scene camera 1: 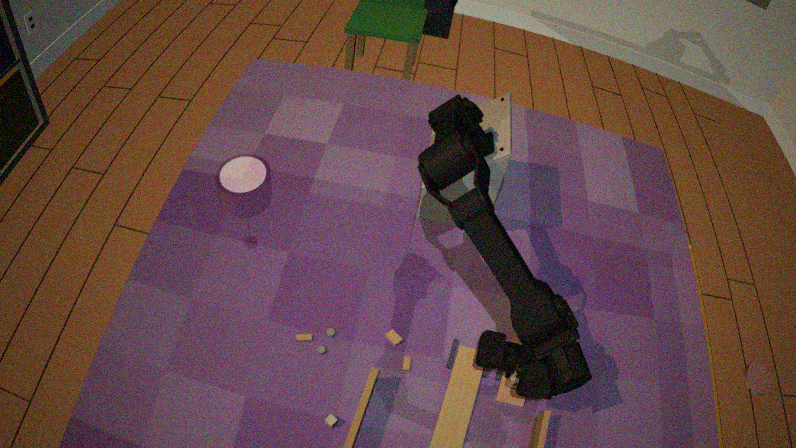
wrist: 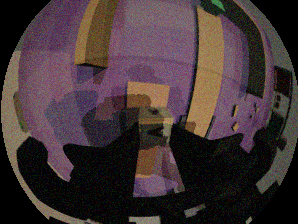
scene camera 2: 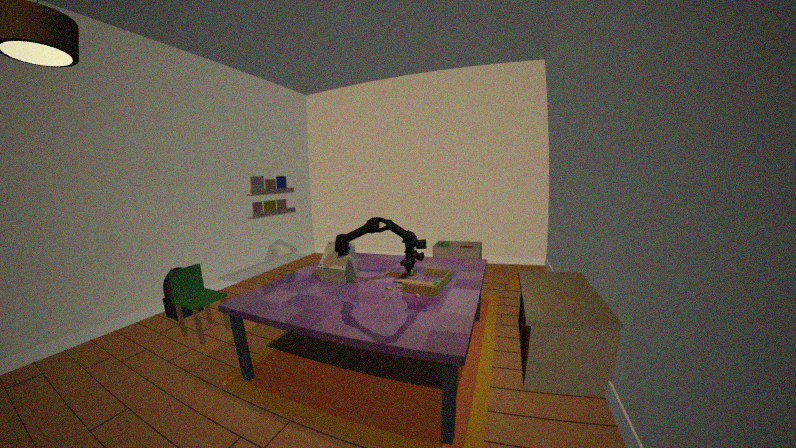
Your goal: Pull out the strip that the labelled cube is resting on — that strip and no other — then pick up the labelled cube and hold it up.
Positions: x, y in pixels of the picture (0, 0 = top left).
Labels:
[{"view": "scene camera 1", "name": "my gripper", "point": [515, 376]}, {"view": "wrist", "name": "my gripper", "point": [152, 124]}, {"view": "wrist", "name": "labelled cube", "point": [155, 125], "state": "held by my gripper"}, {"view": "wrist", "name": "strip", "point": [140, 95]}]

